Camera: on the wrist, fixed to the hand. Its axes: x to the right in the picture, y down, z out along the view.
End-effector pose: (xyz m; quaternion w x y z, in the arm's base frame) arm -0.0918 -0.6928 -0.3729 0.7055 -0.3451 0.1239 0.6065
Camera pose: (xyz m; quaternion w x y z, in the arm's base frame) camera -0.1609 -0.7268 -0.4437 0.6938 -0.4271 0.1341 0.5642
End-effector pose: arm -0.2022 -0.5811 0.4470 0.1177 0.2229 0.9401 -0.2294
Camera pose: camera -0.1670 -0.4838 0.4628 0.0531 0.2051 0.9627 -0.1681
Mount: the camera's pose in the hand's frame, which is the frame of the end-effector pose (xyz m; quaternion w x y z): -0.0003 0.0880 -0.0566 0.9956 -0.0505 0.0730 -0.0294
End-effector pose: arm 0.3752 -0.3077 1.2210 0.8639 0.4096 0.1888 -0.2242
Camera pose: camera 0.4146 -0.2132 1.2424 0.8604 0.3750 0.2744 -0.2092
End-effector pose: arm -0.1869 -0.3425 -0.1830 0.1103 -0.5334 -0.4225 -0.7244
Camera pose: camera -0.1715 -0.4383 -0.1439 0.0924 -0.4713 -0.3917 -0.7848
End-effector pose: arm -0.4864 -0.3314 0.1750 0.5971 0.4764 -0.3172 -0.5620
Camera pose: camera -0.4022 -0.3266 0.2370 0.6252 0.4945 -0.2298 -0.5583
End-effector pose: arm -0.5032 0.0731 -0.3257 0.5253 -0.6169 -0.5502 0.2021
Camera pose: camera -0.4154 0.0626 -0.3817 0.5379 -0.6393 -0.5378 0.1129
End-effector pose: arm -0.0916 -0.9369 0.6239 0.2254 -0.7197 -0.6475 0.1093
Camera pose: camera 0.0115 -0.9528 0.6323 0.2386 -0.7169 -0.6549 0.0170
